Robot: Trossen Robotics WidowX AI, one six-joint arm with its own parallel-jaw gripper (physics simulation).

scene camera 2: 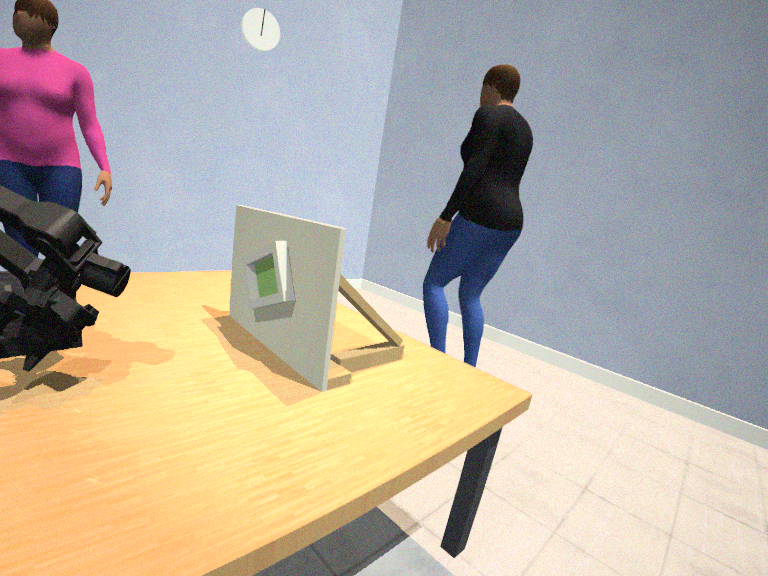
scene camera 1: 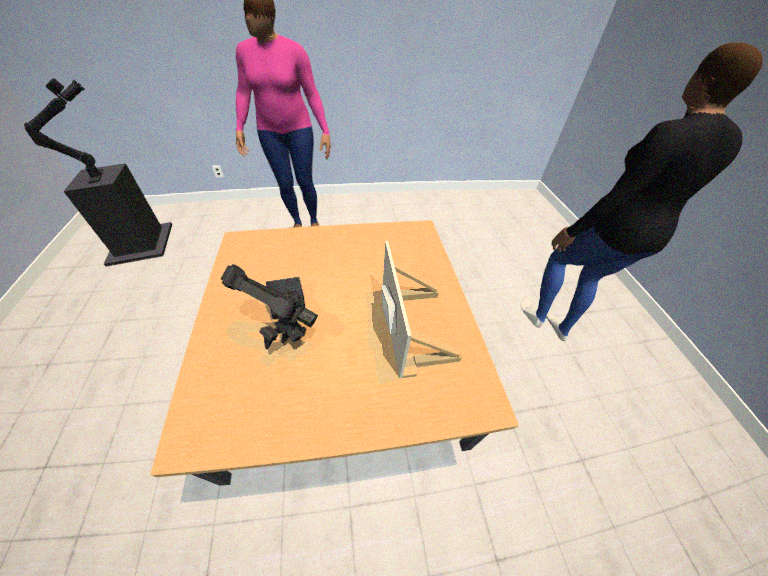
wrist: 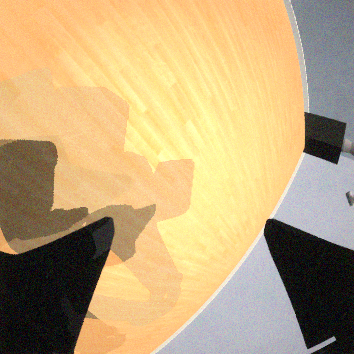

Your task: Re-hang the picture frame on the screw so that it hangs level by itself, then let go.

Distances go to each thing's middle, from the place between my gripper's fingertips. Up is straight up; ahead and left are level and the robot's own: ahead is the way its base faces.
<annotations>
Now: hand 500 mm short of the upright board (scene camera 2: 300, 332), 10 mm to the left of it and 90 mm below it.
</annotations>
